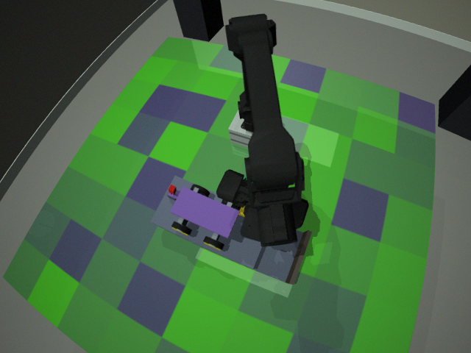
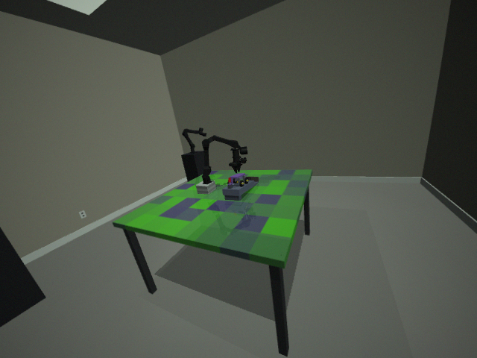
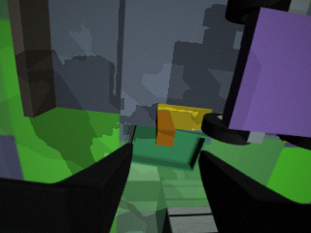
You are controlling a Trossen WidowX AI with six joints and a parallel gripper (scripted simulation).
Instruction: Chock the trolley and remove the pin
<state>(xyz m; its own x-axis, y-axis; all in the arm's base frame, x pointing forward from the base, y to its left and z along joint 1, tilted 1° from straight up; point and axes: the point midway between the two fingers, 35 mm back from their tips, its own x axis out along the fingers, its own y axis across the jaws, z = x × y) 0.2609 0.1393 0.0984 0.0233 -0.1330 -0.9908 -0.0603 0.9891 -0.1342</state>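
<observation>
The red-headed stop pin lies 50 mm ahead of my gripper tip, 220 mm to the right of it and 10 mm below it. Round my gripper tip: yellow chock: 30 mm to the right, 60 mm below; purple-topped trolley: 70 mm ahead, 120 mm to the right, 30 mm below; grey ramp: 70 mm ahead, 110 mm to the right, 90 mm below.
</observation>
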